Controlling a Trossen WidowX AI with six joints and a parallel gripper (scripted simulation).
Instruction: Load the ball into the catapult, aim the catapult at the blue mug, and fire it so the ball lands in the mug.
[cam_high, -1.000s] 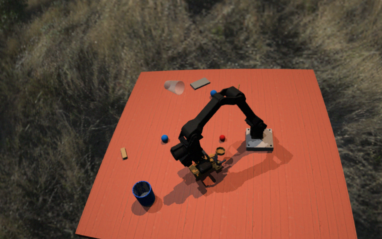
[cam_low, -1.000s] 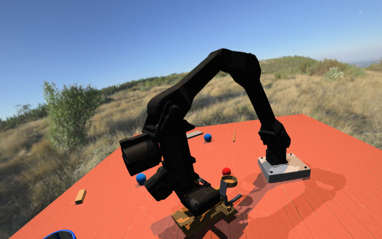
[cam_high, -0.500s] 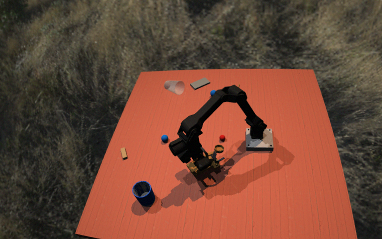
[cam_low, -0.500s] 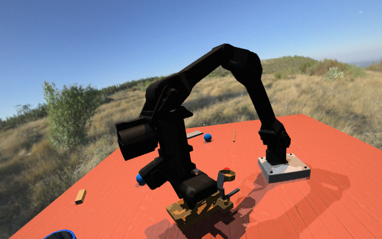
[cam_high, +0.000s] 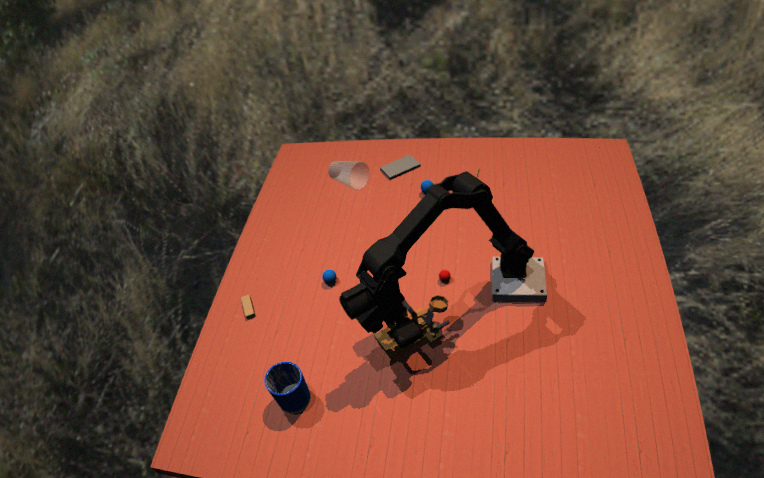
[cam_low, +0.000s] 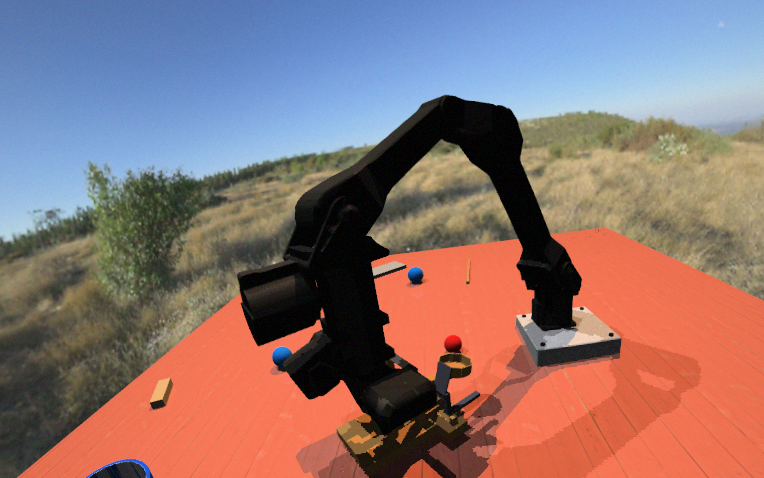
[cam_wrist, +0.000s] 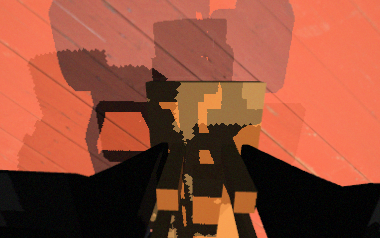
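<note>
Right now my gripper tip is 210 mm to the left of the red ball, 120 mm past it and 30 mm above it. Round my gripper tip: wooden catapult (60 mm behind, 30 mm to the right, 20 mm above); blue mug (240 mm ahead, 160 mm to the left, 20 mm below); small wooden block (430 mm ahead, 120 mm to the right, 40 mm below).
</note>
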